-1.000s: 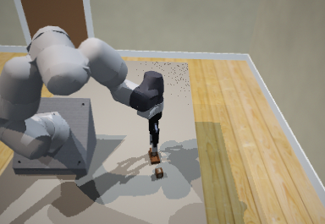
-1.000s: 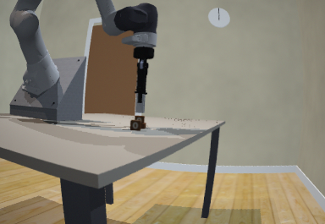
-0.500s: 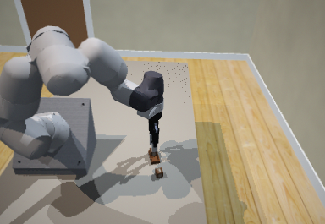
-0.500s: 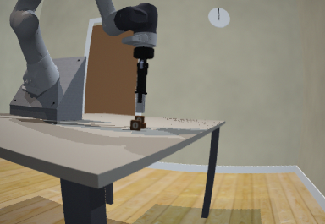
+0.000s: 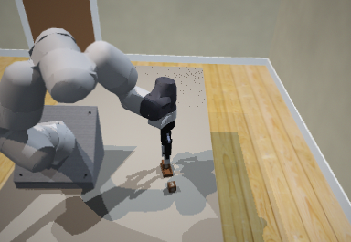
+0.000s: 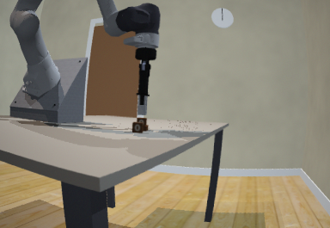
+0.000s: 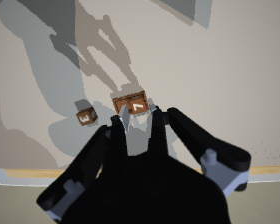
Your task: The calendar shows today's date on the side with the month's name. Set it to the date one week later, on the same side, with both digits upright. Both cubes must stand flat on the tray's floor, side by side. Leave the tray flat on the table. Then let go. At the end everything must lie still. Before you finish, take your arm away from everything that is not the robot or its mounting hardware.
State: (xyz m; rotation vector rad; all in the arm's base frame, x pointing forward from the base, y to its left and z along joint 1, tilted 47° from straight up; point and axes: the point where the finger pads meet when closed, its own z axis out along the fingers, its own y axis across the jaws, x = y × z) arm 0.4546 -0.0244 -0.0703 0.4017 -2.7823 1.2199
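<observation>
Right now the brown tray is 70 mm below my hand and 20 mm to the right of it.
</observation>
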